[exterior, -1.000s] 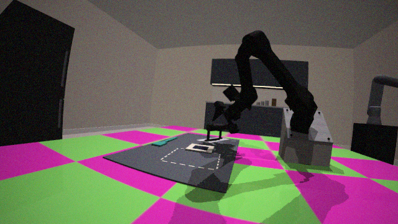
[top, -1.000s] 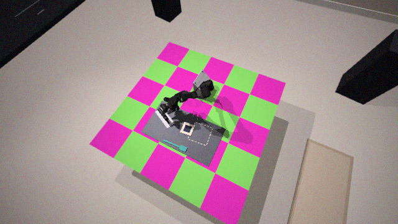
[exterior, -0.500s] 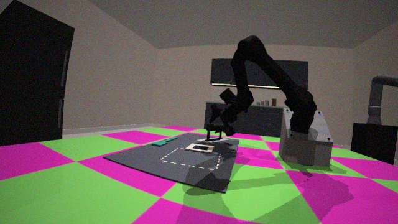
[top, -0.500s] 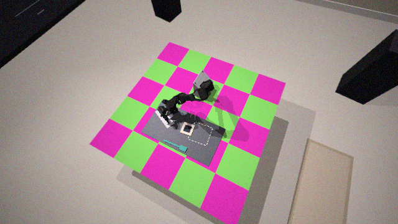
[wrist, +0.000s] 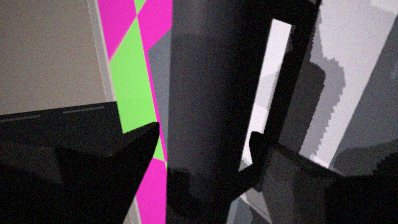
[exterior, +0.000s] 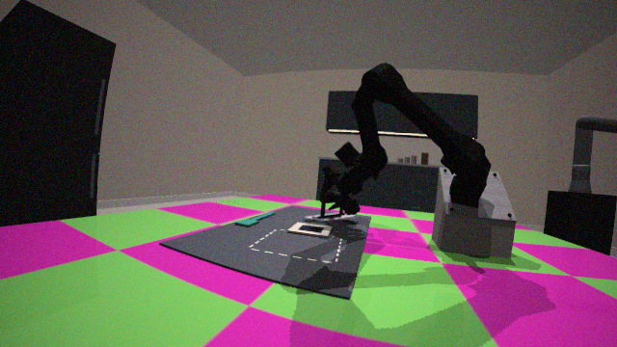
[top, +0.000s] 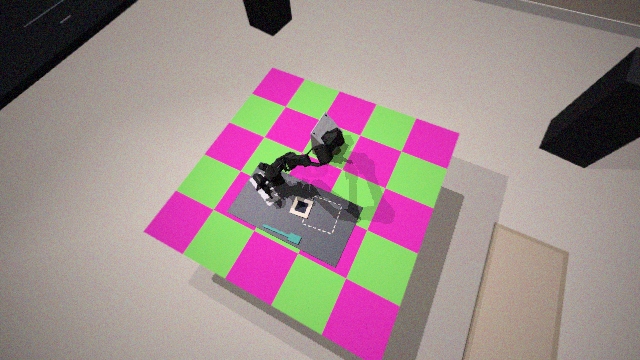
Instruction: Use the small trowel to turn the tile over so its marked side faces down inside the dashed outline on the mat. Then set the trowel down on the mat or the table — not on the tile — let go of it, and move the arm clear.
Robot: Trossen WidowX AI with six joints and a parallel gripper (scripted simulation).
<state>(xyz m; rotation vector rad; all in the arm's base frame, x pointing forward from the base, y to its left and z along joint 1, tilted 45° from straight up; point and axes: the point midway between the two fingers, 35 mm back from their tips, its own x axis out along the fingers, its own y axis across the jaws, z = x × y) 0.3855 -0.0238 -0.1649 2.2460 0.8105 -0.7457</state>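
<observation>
Now: the small trowel 2 cm behind my gripper tip, 1 cm to the left of it and 1 cm below it. Round my gripper tip: tile: 6 cm behind, 22 cm to the left, 5 cm below; teal flat tool: 11 cm ahead, 24 cm to the left, 5 cm below; grey mat: 2 cm behind, 20 cm to the left, 7 cm below.
</observation>
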